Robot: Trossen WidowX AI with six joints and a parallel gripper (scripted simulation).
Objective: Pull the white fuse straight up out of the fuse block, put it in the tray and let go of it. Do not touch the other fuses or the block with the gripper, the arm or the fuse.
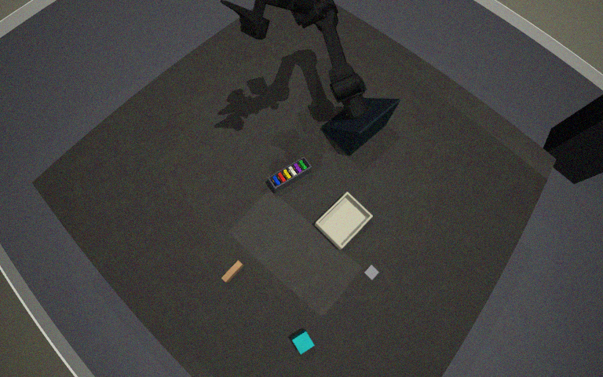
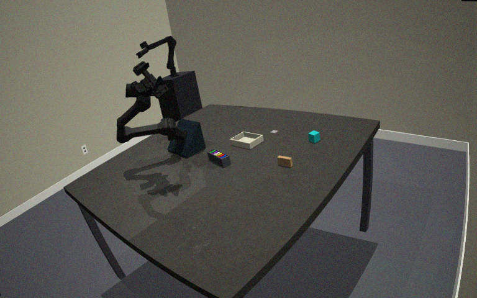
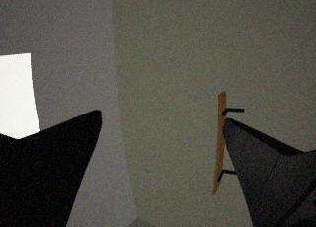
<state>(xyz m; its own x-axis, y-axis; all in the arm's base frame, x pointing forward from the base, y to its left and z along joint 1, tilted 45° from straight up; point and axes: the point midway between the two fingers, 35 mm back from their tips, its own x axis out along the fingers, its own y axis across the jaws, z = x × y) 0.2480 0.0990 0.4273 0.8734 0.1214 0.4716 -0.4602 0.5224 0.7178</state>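
The white fuse is 48 cm below my gripper tip, 20 cm to the left of it and 4 cm ahead of it. From my gripper tip the other things lie so: cream tray 50 cm below, 40 cm to the left, 6 cm ahead; tan block 48 cm below, 36 cm ahead, 26 cm to the left; small grey square 55 cm to the left, 50 cm below, 12 cm ahead.
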